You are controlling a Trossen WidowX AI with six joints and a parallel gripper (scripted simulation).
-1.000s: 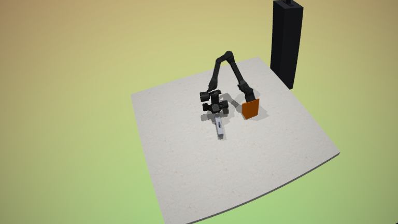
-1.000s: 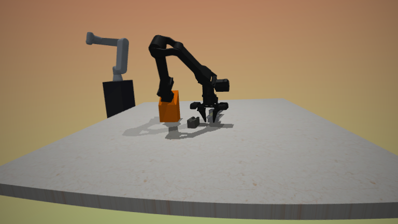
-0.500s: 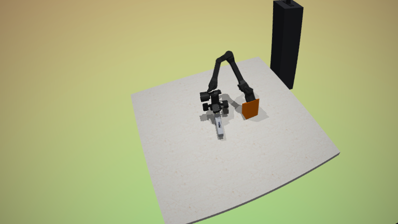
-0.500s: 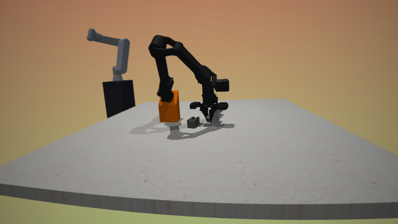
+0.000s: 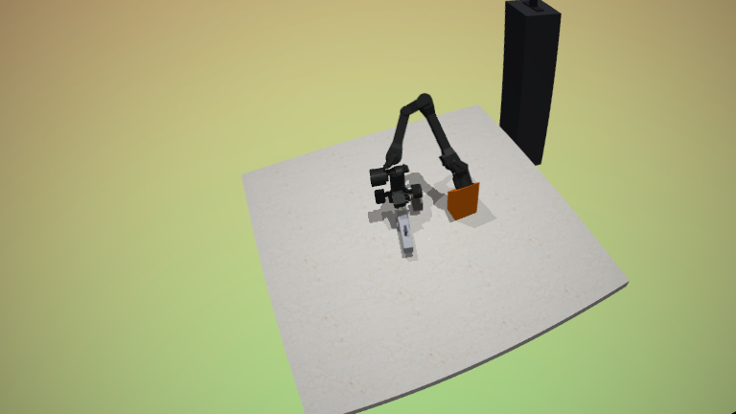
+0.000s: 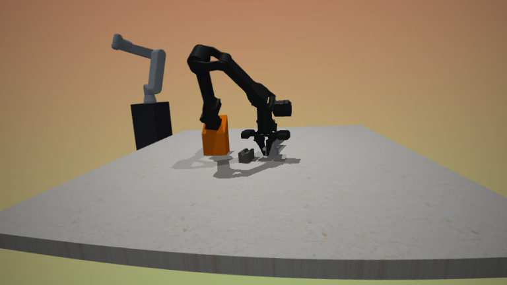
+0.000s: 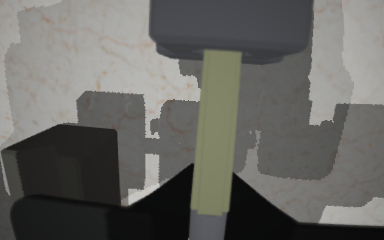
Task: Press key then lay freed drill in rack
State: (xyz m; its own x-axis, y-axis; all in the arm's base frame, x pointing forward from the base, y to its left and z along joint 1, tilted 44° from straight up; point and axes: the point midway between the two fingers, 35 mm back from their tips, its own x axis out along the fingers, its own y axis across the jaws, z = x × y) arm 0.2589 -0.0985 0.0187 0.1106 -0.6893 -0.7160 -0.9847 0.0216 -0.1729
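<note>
Now: the dark grey rack 80 mm behind my gripper tip and 10 mm to the right of it. Also, from my gripper tip: dark key: 20 mm ahead, 170 mm to the left, 40 mm above; drill: 40 mm to the left, 30 mm above; grey housing block: 20 mm ahead, 140 mm to the left, 20 mm above.
</note>
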